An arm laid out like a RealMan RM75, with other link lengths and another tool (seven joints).
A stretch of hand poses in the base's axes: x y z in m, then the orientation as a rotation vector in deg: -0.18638 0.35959 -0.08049 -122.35 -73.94 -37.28; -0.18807 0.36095 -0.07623 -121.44 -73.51 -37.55; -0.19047 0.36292 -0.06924 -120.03 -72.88 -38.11; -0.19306 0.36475 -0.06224 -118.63 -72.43 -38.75; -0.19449 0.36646 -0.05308 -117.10 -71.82 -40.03; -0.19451 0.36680 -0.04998 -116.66 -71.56 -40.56; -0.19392 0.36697 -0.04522 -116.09 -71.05 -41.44; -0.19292 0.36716 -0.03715 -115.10 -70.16 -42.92; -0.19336 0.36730 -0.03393 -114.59 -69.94 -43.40; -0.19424 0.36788 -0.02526 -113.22 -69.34 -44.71; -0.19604 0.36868 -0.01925 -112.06 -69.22 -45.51; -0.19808 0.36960 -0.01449 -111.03 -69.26 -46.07; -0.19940 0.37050 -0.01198 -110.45 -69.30 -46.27; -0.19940 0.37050 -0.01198 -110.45 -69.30 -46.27
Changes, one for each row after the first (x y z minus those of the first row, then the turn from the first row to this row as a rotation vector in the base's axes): -0.00169 0.00136 0.00426 0.95 0.12 0.20; -0.00409 0.00333 0.01125 2.44 0.19 0.48; -0.00668 0.00516 0.01825 3.85 0.11 0.82; -0.00811 0.00687 0.02741 5.54 -0.34 0.98; -0.00813 0.00721 0.03051 6.11 -0.56 0.94; -0.00754 0.00738 0.03527 6.95 -0.91 0.75; -0.00654 0.00757 0.04334 8.41 -1.50 0.41; -0.00698 0.00771 0.04656 8.99 -1.70 0.44; -0.00786 0.00829 0.05523 10.54 -2.26 0.49; -0.00966 0.00909 0.06124 11.61 -2.67 0.82; -0.01170 0.01001 0.06600 12.45 -2.99 1.23; -0.01302 0.01091 0.06851 12.89 -3.10 1.50; -0.01302 0.01091 0.06851 12.89 -3.10 1.50
